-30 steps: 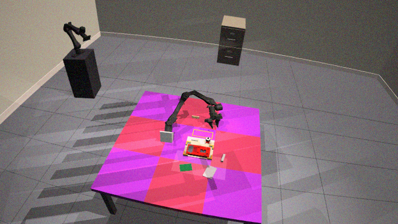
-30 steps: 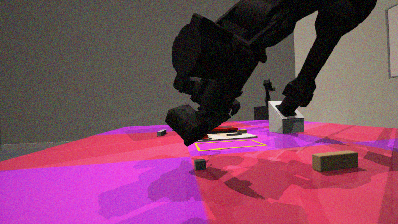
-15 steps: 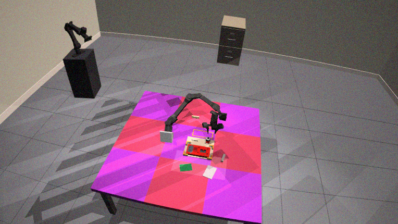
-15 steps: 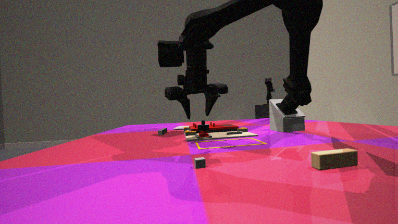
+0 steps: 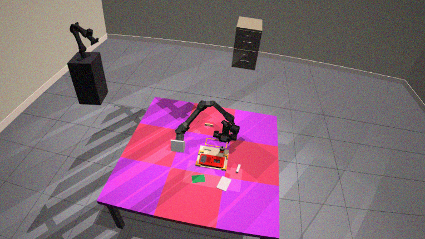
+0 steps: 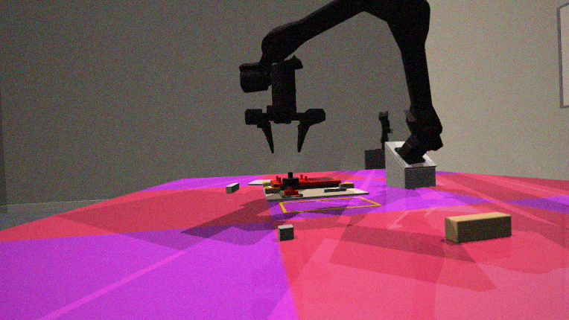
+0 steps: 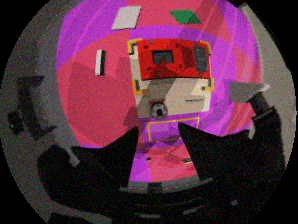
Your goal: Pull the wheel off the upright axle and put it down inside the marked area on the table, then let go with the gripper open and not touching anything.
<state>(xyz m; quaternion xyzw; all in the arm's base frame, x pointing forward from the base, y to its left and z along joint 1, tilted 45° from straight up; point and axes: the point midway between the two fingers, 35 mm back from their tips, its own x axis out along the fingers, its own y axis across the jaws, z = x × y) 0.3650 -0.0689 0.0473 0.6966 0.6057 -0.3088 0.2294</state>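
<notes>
The wheel lies 1 cm behind my gripper tip and 7 cm below it. Also, from my gripper tip: pale bar (12 cm ahead, 18 cm to the right, 10 cm below); then grey plate (33 cm to the right, 11 cm below); then grey cube (8 cm ahead, 23 cm to the left, 10 cm below).
</notes>
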